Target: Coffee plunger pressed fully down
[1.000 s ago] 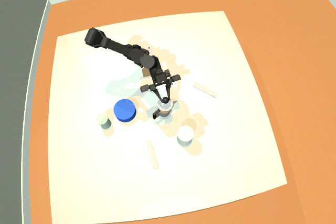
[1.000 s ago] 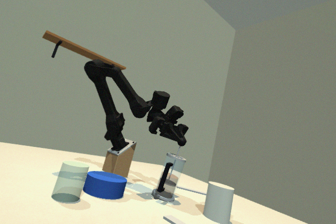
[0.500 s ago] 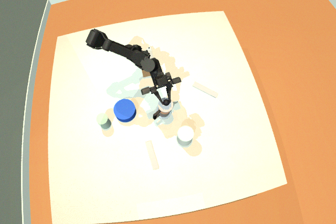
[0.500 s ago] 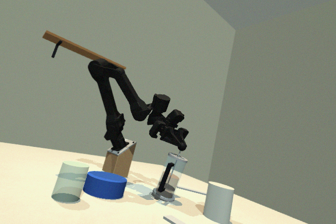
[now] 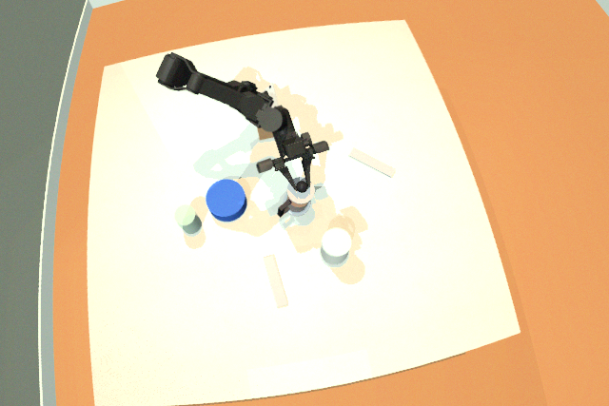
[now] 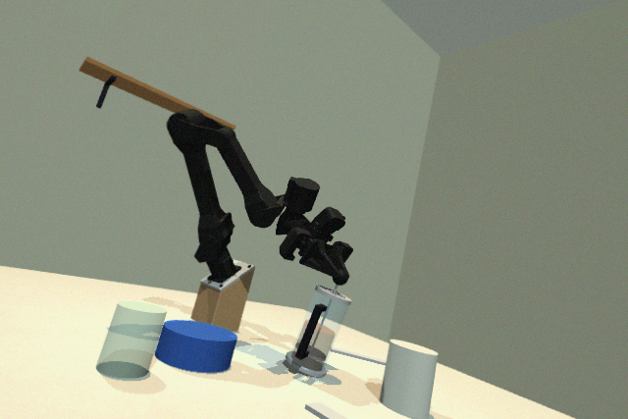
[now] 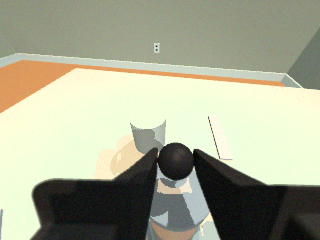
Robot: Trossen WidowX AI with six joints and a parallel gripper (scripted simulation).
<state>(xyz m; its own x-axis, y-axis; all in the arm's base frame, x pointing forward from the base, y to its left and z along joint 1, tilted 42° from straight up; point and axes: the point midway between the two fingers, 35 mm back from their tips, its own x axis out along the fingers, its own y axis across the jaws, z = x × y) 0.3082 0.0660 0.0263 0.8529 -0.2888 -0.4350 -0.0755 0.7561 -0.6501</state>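
Right now the coffee press is 90 mm below my gripper tip, 20 mm to the right of it and 10 mm behind it. The rest, counted from my gripper tip: white cylinder (140 mm ahead, 130 mm below, 50 mm to the left).
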